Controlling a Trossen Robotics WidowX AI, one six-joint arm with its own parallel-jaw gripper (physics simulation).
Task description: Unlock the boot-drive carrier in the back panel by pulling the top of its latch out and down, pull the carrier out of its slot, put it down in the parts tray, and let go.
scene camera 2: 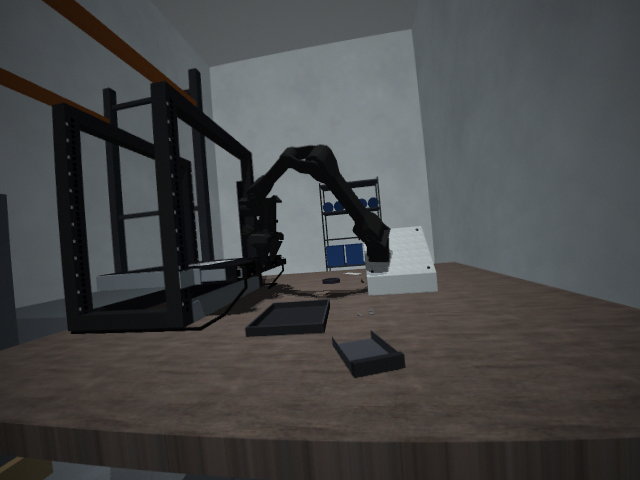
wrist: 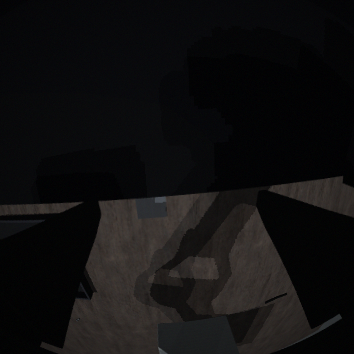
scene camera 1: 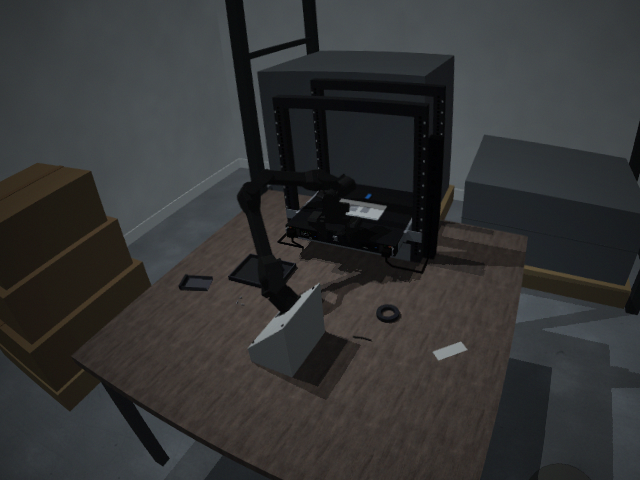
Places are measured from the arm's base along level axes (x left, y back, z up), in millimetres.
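Where they show: gripper, fingertip midpoint: [scene camera 2: 268, 262] [wrist: 179, 203] [scene camera 1: 337, 240]; arm's base, link origin: [scene camera 2: 378, 254] [scene camera 1: 290, 305].
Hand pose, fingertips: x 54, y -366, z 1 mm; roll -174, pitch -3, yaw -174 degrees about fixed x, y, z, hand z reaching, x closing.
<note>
Each offset is from my fingertips to the centre of the thing. "*": to the spot under its first point.
The dark server chassis [scene camera 1: 385, 227] [scene camera 2: 178, 280] [wrist: 75, 100] lies low in the black rack frame, its back panel towards the arm. In the wrist view, a small grey block {* dx +17, dy -1, dz +11 mm} [wrist: 146, 209] sticks out past the panel edge, left of the middle between the fingers; it looks like the boot-drive carrier or its latch, and how far the latch is tipped cannot be told. My gripper [scene camera 1: 345, 230] [scene camera 2: 266, 259] [wrist: 179, 203] is open and empty, pointing down at the back panel. The black parts tray {dx +238, dy +166, dz -110 mm} [scene camera 1: 250, 270] [scene camera 2: 297, 313] [wrist: 17, 228] lies on the table beside the arm.
A small open-ended black tray {dx +427, dy +344, dz -110 mm} [scene camera 1: 197, 283] [scene camera 2: 366, 350] lies beyond the parts tray. Cables [scene camera 1: 400, 267] [scene camera 2: 227, 308] hang from the panel's ends. Rack posts [scene camera 1: 420, 186] [scene camera 2: 168, 206] stand beside the chassis. A black ring {dx -272, dy +154, dz -113 mm} [scene camera 1: 379, 316] and white card {dx -512, dy +215, dz -120 mm} [scene camera 1: 449, 351] lie on the table.
</note>
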